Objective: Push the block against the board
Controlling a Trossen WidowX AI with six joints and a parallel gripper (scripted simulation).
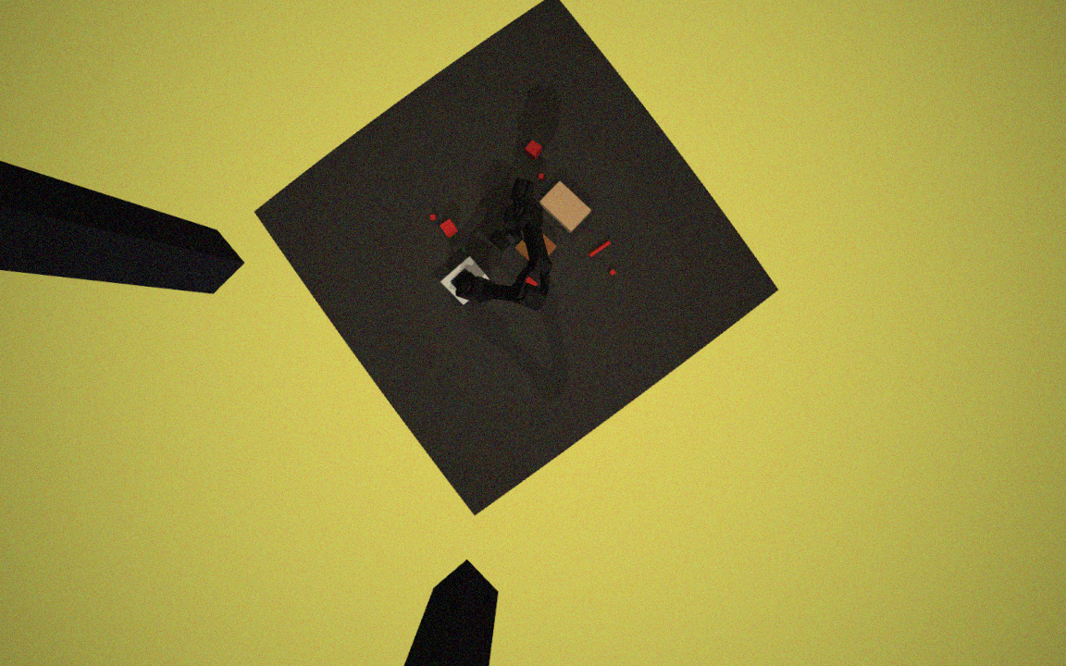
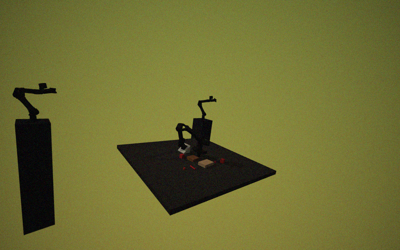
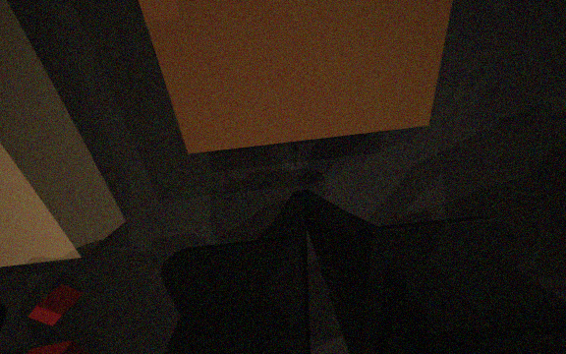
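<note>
The square block is 9 cm to the right of my gripper tip and 1 cm above it. The rest, counted from my gripper tip: tan block: 17 cm ahead, 5 cm to the right, 1 cm above; thin red stick: 16 cm ahead, 23 cm to the right.
</note>
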